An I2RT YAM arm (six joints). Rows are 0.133 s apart.
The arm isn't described. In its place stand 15 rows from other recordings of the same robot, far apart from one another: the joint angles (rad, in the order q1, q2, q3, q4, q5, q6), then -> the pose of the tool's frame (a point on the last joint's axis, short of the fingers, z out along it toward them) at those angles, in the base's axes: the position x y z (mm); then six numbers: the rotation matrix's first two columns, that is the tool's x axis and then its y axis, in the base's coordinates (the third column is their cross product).
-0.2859, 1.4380, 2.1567, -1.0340, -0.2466, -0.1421 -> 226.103 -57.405 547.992 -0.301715 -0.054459 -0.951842 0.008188 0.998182 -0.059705
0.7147, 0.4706, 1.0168, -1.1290, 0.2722, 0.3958 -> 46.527 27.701 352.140 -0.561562 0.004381 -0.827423 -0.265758 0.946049 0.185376
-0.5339, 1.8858, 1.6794, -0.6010, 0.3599, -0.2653 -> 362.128 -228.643 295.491 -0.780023 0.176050 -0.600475 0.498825 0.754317 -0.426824
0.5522, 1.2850, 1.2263, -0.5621, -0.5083, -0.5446 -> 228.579 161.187 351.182 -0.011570 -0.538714 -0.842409 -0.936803 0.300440 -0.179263
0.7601, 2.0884, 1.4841, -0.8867, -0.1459, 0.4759 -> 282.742 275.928 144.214 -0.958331 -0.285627 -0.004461 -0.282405 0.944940 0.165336
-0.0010, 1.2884, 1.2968, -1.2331, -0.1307, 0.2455 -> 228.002 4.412 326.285 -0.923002 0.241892 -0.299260 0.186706 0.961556 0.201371
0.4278, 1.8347, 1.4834, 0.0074, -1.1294, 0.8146 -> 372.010 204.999 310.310 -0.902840 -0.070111 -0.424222 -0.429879 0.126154 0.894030
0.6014, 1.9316, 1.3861, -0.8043, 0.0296, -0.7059 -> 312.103 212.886 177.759 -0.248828 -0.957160 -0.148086 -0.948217 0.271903 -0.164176
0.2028, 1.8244, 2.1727, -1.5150, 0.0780, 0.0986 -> 332.706 65.582 408.400 -0.913053 -0.087554 -0.398331 -0.081304 0.996156 -0.032591
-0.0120, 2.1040, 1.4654, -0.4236, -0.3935, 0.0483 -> 438.849 8.385 149.641 -0.880826 0.055165 -0.470215 -0.133241 0.924161 0.358013
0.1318, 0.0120, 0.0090, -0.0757, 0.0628, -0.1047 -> 109.723 12.292 167.323 -0.070285 -0.114533 -0.990930 -0.076904 0.991052 -0.109092
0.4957, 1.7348, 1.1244, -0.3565, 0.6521, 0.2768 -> 323.726 150.489 198.490 -0.716968 -0.140761 -0.682747 0.125799 0.937197 -0.325325
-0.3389, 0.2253, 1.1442, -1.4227, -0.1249, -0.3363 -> -36.859 17.695 350.863 -0.504692 -0.169269 -0.846542 0.064007 0.970554 -0.232225
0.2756, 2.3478, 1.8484, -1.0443, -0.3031, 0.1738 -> 431.897 133.182 129.143 -0.993676 -0.109492 0.024911 -0.097132 0.949435 0.298561
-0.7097, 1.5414, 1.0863, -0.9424, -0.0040, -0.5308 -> 210.649 -180.762 215.633 -0.973974 0.169306 -0.150699 0.183243 0.979482 -0.083890
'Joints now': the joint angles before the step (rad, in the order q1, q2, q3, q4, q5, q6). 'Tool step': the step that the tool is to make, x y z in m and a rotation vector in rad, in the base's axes. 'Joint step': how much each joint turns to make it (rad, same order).
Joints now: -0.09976 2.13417 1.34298 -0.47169 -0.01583 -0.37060
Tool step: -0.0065 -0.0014 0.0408 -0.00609 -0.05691 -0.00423
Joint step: -0.00507 -0.11064 -0.00004 -0.05338 -0.00004 -0.00087
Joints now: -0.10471 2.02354 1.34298 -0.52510 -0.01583 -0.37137
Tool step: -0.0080 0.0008 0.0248 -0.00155 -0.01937 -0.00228
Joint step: -0.00007 -0.07076 0.00020 -0.05150 0.00036 0.00223
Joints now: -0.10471 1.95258 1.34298 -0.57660 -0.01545 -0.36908
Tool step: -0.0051 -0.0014 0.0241 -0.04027 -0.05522 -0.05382
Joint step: -0.00010 -0.06556 -0.00014 -0.00667 0.05299 0.03539
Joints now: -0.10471 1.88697 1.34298 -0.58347 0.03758 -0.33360
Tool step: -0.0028 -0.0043 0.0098 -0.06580 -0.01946 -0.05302
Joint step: -0.00463 -0.02615 0.00006 -0.00101 0.07818 0.01560
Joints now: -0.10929 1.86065 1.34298 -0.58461 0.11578 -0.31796
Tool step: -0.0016 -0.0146 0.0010 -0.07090 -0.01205 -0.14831
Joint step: -0.02737 -0.00002 -0.00001 0.00723 0.11640 0.07753
